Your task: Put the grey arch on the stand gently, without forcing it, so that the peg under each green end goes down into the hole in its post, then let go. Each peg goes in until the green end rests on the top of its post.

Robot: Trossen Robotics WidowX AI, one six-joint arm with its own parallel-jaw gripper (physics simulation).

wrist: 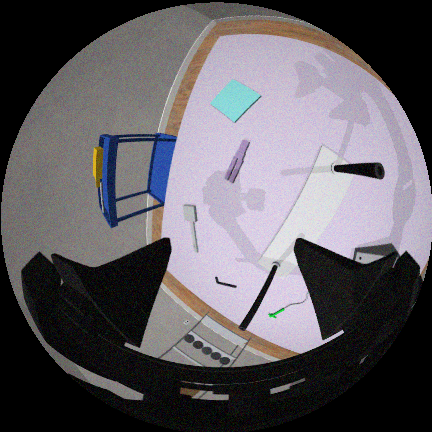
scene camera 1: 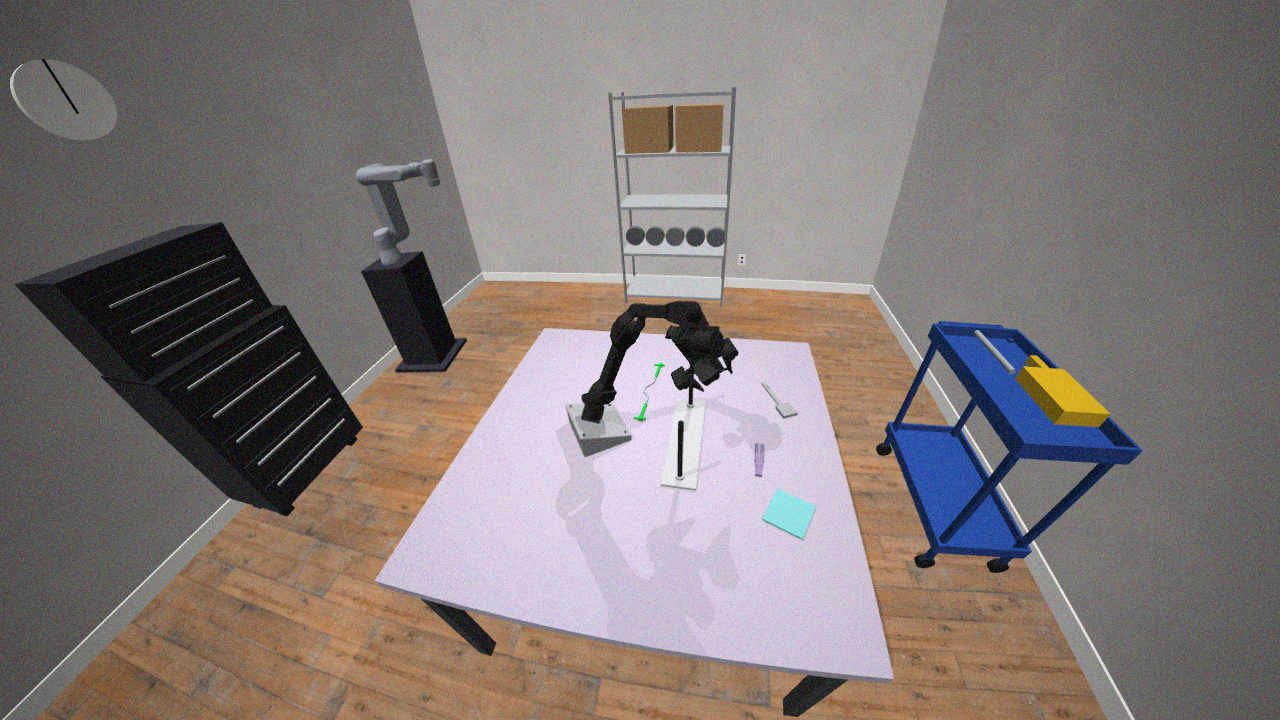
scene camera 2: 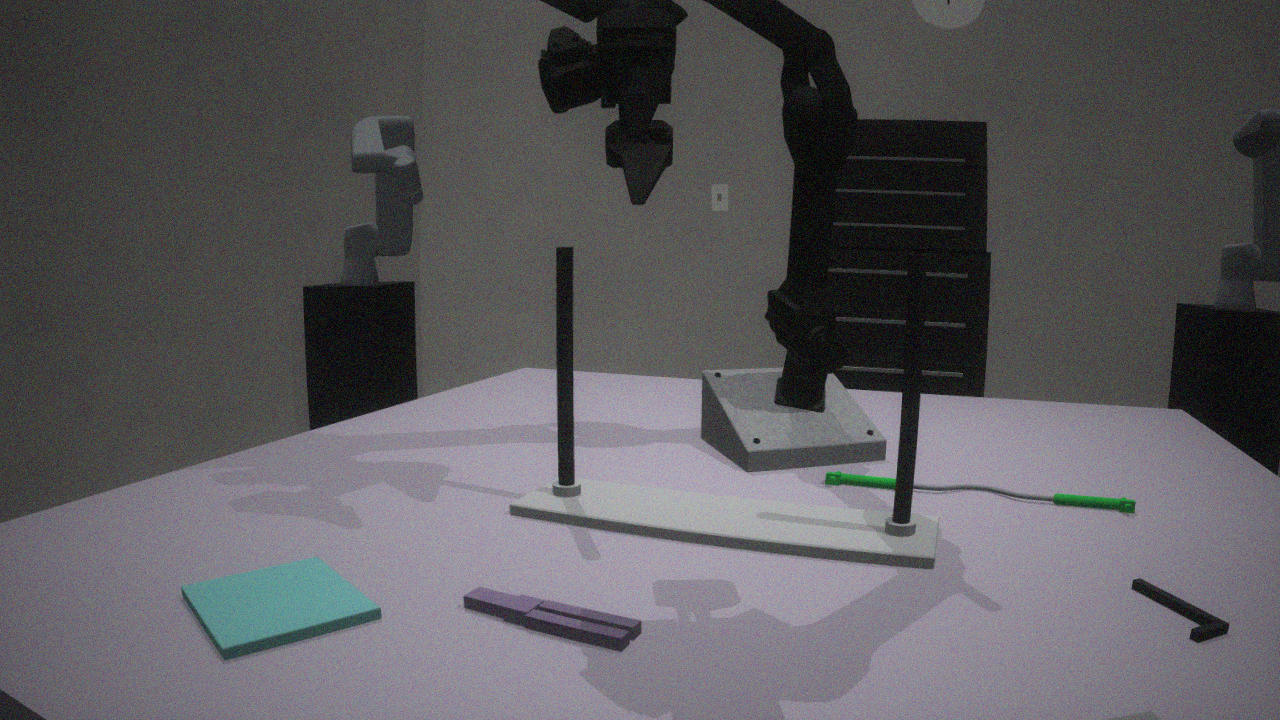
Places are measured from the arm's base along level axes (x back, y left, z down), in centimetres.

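Pixels of known places: gripper, fingertip midpoint: (wrist: 234, 245) (scene camera 1: 717, 381) (scene camera 2: 637, 172); arm's base, link origin: (scene camera 1: 591, 416) (scene camera 2: 800, 395).
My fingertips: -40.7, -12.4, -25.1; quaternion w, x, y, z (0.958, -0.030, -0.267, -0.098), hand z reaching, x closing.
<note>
For each thing: its middle in the pictures, then the offset to it from my fingertips, as dx, dy, dz. "spot": a spot on its surface instead.
- thin bent grey rod, body centre: (scene camera 2: 979, 491) (wrist: 299, 299) (scene camera 1: 649, 389) +20.6, +33.2, +31.1
- stand's white base, surface spot: (scene camera 2: 716, 518) spot: +6.4, +6.1, +30.4
- end, surface spot: (scene camera 2: 907, 420) spot: +4.4, +22.6, +20.1
- purple clip, body centre: (scene camera 2: 547, 616) (wrist: 237, 160) (scene camera 1: 759, 459) -15.6, -2.7, +31.0
- grey spatula, body centre: (wrist: 191, 229) (scene camera 1: 776, 398) -28.4, +26.5, +31.0
- black hex key, body centre: (scene camera 2: 1166, 608) (wrist: 225, 281) -9.0, +43.1, +31.2
The grey arch, a thin bent grey rod (scene camera 1: 646, 392) (scene camera 2: 984, 488) (wrist: 298, 303) with green ends, lies on the table beside the arm's base. In the wrist view one finger partly hides it. The stand's white base (scene camera 1: 692, 447) (scene camera 2: 716, 518) (wrist: 306, 205) lies flat and bears two upright black posts, one near the teal pad (scene camera 1: 680, 447) (scene camera 2: 564, 367) (wrist: 356, 169) and one at the other end (scene camera 1: 691, 394) (scene camera 2: 907, 420) (wrist: 260, 298). No arch is on them. My gripper (scene camera 1: 714, 379) (scene camera 2: 638, 202) (wrist: 234, 245) is open and empty, higher than the post tops in scene camera 2.
A teal pad (scene camera 1: 789, 514) (scene camera 2: 281, 604) (wrist: 235, 100), a purple clip (scene camera 1: 759, 458) (scene camera 2: 550, 617) (wrist: 238, 161), a grey spatula (scene camera 1: 785, 410) (wrist: 190, 213) and a black hex key (scene camera 2: 1177, 604) (wrist: 226, 284) lie on the table. The arm's wedge base (scene camera 1: 599, 438) (scene camera 2: 787, 438) stands behind the stand in scene camera 2.
</note>
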